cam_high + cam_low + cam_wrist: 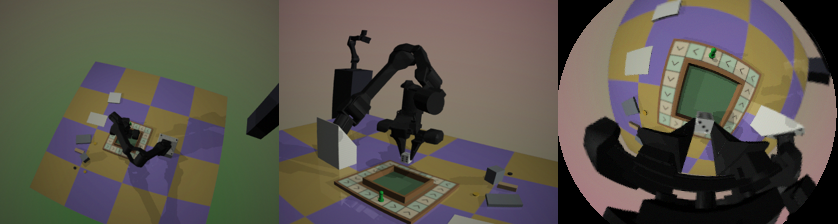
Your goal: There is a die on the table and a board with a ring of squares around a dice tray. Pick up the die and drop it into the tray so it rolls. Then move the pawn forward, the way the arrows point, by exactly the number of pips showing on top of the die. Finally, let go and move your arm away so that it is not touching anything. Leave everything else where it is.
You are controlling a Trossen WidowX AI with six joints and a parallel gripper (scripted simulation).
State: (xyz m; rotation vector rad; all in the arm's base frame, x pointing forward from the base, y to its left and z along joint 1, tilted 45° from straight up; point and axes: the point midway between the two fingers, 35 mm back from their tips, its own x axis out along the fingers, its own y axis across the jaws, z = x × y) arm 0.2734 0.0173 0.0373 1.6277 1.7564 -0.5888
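My gripper tip is now 20 mm short of the green pawn, 140 mm to the left of it and 70 mm above it. Round my gripper tip: grey cube: 230 mm ahead, 230 mm to the left, 70 mm below; green sunken tray: 30 mm to the right, 90 mm below; white die: right at my gripper tip.
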